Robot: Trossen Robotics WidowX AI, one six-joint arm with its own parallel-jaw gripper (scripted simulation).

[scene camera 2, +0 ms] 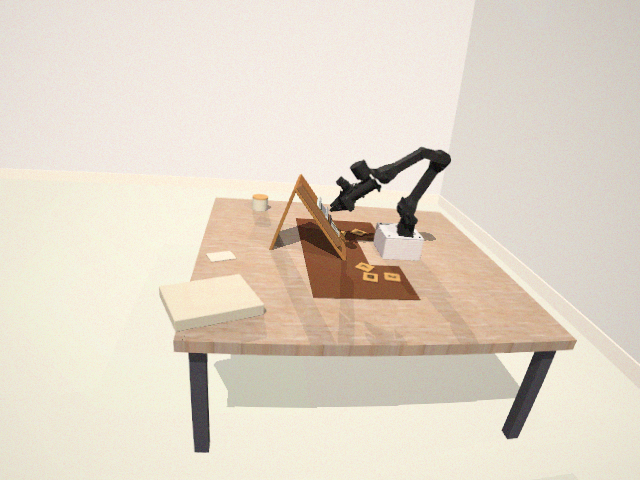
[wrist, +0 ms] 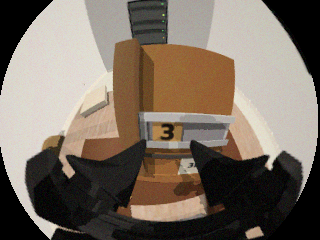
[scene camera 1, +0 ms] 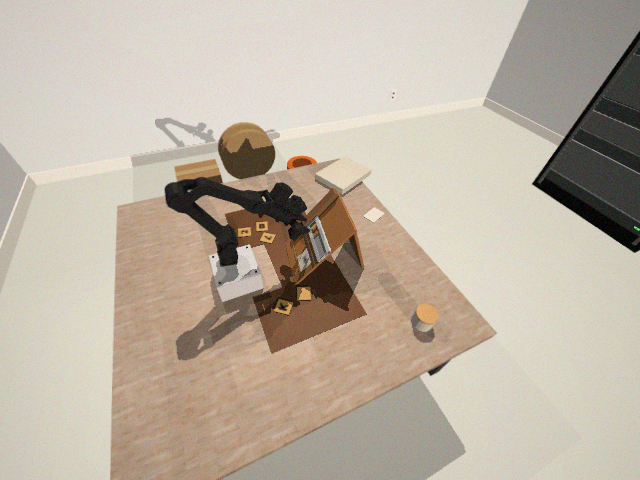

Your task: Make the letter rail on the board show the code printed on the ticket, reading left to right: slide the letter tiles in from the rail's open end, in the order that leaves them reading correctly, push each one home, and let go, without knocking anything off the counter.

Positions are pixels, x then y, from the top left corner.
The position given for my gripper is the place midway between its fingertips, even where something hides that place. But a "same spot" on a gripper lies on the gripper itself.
my gripper: scene camera 2; wrist; scene camera 1 308, 225
same spot on dark mat: (wrist: 145, 193) = (scene camera 2: 356, 258)
same spot on my gripper: (wrist: 226, 181) = (scene camera 2: 341, 196)
